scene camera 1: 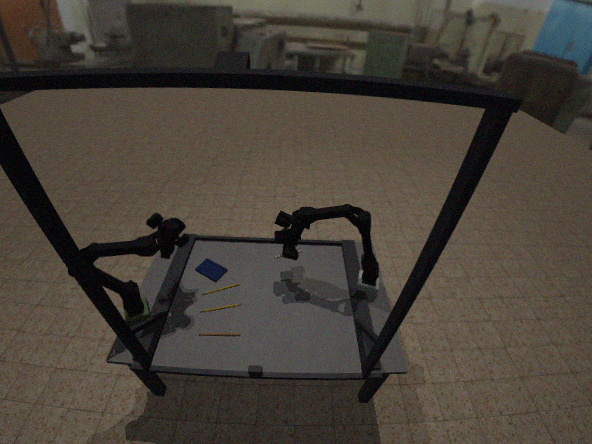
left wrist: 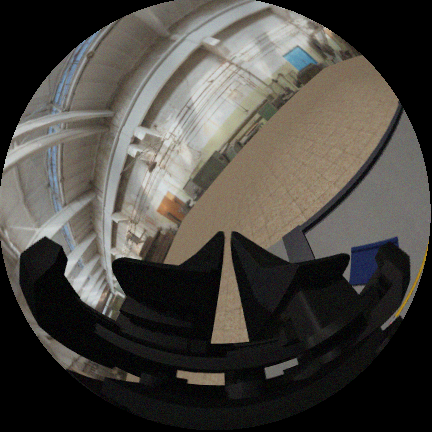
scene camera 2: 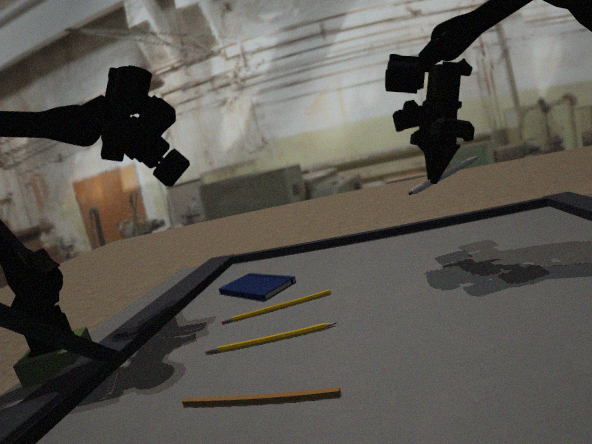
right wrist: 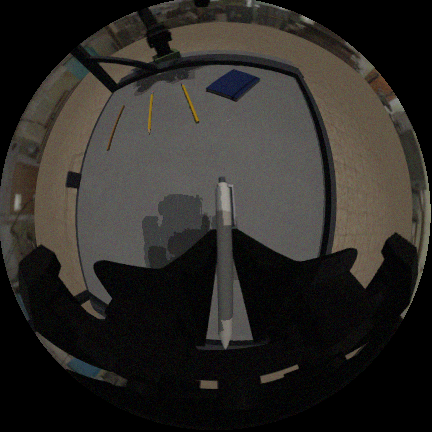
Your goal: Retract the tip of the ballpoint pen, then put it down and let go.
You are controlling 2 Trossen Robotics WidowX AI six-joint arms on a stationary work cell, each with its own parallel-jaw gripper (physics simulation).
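Where they show: left gripper, between the fingertips: (left wrist: 226, 236) (scene camera 2: 157, 150); right gripper, between the fingertips: (scene camera 1: 283, 256) (scene camera 2: 432, 183) (right wrist: 223, 234); left arm's base, origin of its link: (scene camera 1: 135, 309) (right wrist: 164, 53); right arm's base, origin of its link: (scene camera 1: 369, 279).
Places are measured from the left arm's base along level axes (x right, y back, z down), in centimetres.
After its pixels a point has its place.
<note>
The white and grey ballpoint pen (scene camera 1: 278, 256) {z -10.3, x 9.3, y -66.8 cm} (scene camera 2: 464, 163) {z -12.6, x 13.0, y -74.7 cm} (right wrist: 225, 280) {z -12.0, x 11.1, y -71.7 cm} is in the air above the table. My right gripper (scene camera 2: 434, 180) {z -10.2, x 10.0, y -69.0 cm} (right wrist: 223, 234) {z -10.2, x 10.0, y -69.0 cm} is shut on its barrel. In the right wrist view its dark button end and clip point away from the gripper, and its pale pointed end lies between the finger bases. Whether the writing tip is out is too small to tell. My left gripper (left wrist: 226, 236) {z -28.2, x -17.8, y -25.9 cm} is shut and empty, a narrow gap showing between its fingertips, high over the left side of the table and well apart from the pen.
A blue notebook (scene camera 1: 211, 270) {z 2.8, x -8.7, y -37.8 cm} (scene camera 2: 257, 286) {z 2.8, x -7.1, y -37.9 cm} (right wrist: 233, 85) {z 2.8, x -8.1, y -40.2 cm}, two yellow pencils (scene camera 2: 277, 306) {z 3.4, x 4.3, y -38.5 cm} (scene camera 2: 272, 340) {z 3.8, x 14.4, y -34.6 cm} and an orange-brown stick (scene camera 1: 220, 334) {z 3.5, x 26.5, y -29.8 cm} (scene camera 2: 262, 397) {z 3.3, x 26.7, y -30.1 cm} lie on the grey table (scene camera 1: 300, 350) {z 4.0, x 48.6, y -56.1 cm}. Dark frame posts (scene camera 1: 440, 215) {z -74.7, x 67.7, y -73.0 cm} stand at the table's sides.
</note>
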